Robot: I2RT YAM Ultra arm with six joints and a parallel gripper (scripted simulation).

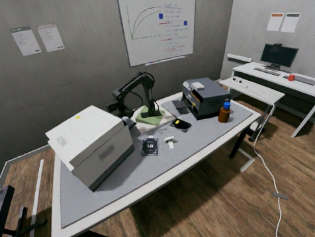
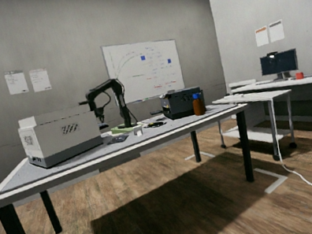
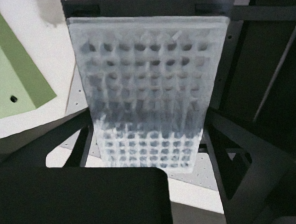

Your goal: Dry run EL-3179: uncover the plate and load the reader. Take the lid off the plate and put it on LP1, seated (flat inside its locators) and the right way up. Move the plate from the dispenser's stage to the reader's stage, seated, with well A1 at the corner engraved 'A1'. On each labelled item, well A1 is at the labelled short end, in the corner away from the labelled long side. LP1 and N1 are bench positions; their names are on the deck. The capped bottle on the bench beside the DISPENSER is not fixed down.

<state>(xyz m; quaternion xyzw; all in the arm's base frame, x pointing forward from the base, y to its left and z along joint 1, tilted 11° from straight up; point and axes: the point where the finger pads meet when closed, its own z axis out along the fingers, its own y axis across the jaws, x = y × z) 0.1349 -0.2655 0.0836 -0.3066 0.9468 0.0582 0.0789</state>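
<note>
Now: the plate right at my hand. Also, from my hand: black lid (450 mm to the left, 110 mm below, 100 mm ahead); brown capped bottle (840 mm to the left, 200 mm ahead, 10 mm below).
</note>
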